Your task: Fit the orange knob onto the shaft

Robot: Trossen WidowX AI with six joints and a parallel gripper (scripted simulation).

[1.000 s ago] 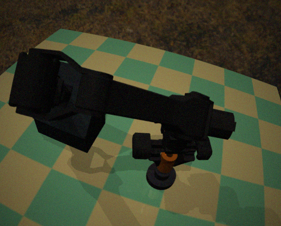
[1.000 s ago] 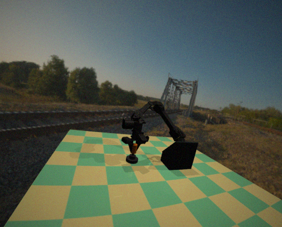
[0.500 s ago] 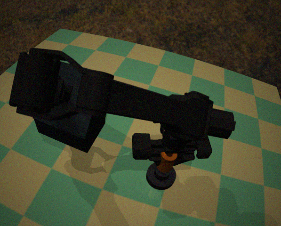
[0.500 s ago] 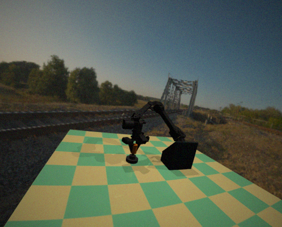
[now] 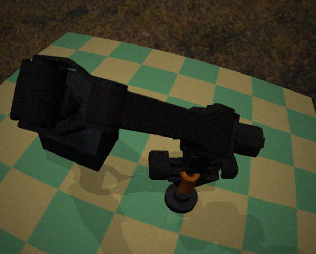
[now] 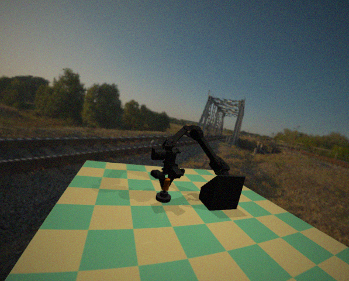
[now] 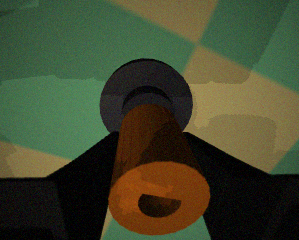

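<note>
Now: gripper tip 20 mm below the orange knob. Also, from my gripper tip: dark round pedestal (40 mm below).
</note>
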